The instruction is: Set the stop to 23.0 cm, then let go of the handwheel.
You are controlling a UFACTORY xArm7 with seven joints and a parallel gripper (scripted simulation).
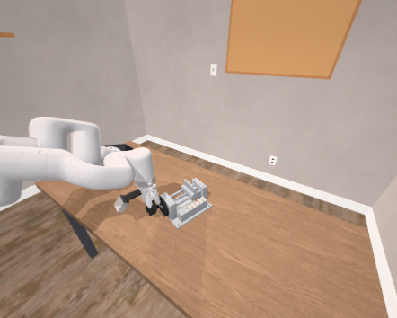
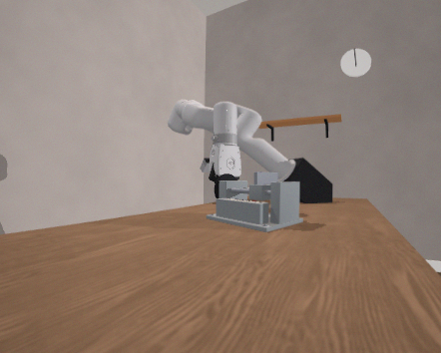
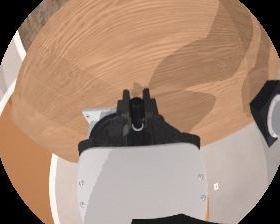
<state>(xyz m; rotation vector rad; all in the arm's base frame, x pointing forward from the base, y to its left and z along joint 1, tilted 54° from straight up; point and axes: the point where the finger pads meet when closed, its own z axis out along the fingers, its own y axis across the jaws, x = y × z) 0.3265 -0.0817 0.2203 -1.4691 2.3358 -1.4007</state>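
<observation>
My hand is 20 mm to the right of the handwheel and 20 mm short of it. Round my hand: sliding stop block 150 mm ahead, 120 mm to the left, 30 mm above.
</observation>
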